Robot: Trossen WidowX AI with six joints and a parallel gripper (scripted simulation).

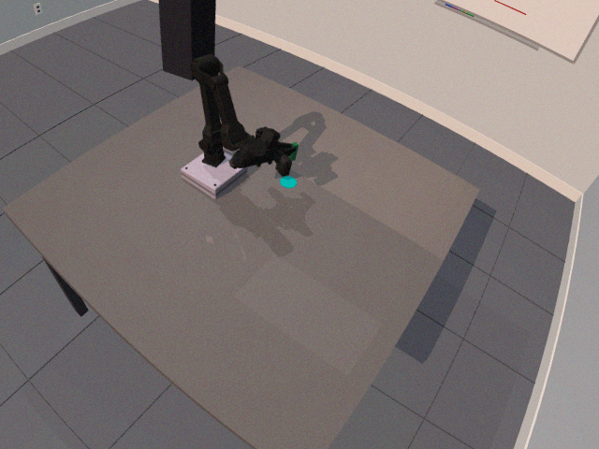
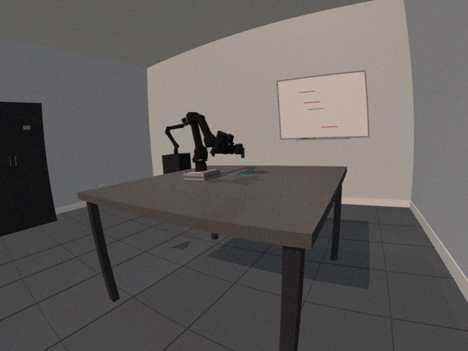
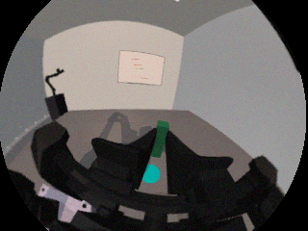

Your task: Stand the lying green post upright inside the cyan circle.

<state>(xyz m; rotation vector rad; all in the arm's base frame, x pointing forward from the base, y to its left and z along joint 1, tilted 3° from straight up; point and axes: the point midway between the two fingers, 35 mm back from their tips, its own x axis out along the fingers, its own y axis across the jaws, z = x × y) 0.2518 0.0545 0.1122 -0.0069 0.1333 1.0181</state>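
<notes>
My gripper tip is 160 mm above the cyan circle. Round my gripper tip: green post (20 mm below).
</notes>
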